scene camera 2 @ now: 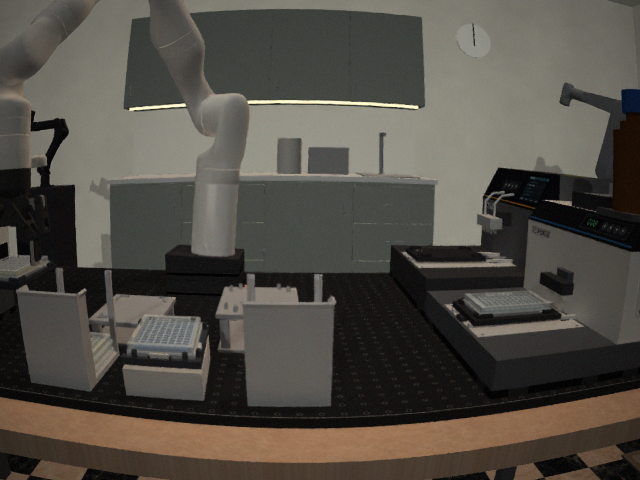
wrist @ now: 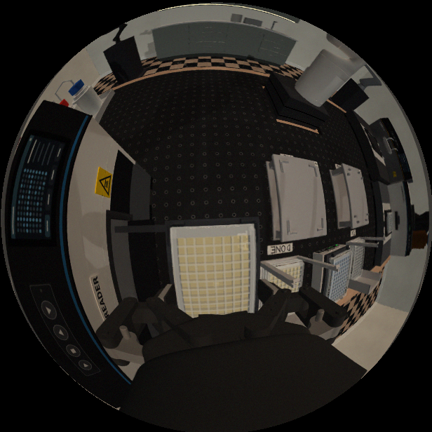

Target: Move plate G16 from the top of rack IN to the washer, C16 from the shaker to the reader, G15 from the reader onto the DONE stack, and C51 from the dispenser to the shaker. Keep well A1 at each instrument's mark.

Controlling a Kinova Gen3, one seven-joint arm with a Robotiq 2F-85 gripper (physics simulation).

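Observation:
My gripper is open, its fingers on either side of a yellow-welled plate on the reader's black carrier. The reader stands left in the wrist view. A yellow-welled plate shows in the DONE rack. A blue-welled plate sits on the shaker. The IN rack stands right of it, with a pale plate. Another blue-welled plate lies on the dispenser. The washer's carrier shows at the back right. Plate labels and A1 marks are unreadable.
Two low grey stands are behind the racks. Upright rack posts rise beside the stacks. The arm's base stands farther back. An amber bottle stands at the far right.

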